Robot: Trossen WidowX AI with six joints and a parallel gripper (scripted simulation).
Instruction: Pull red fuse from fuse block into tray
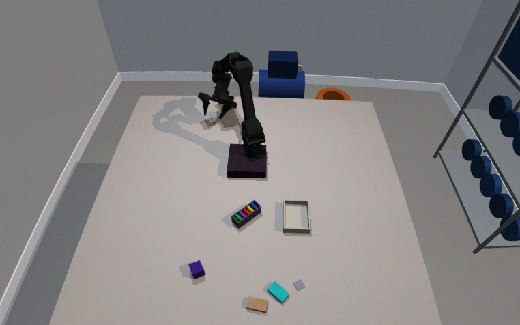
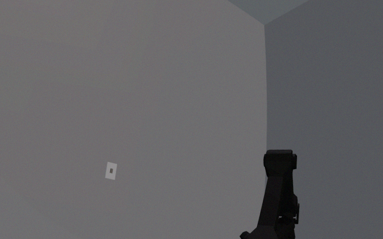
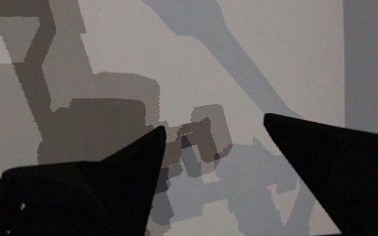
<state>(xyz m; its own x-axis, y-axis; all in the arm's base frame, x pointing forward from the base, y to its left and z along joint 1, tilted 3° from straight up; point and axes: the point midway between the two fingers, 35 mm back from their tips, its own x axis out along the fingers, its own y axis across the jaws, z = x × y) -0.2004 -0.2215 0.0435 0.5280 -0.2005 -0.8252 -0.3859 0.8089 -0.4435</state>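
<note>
Right now my gripper tip is 49 cm short of the red fuse, 25 cm to the right of it and 3 cm above it. From my gripper tip the other things lie so: purple cube: 74 cm ahead, 12 cm to the left, 3 cm below; white tray: 47 cm ahead, 44 cm to the left, 5 cm below; cyan block: 77 cm ahead, 40 cm to the left, 4 cm below.
</note>
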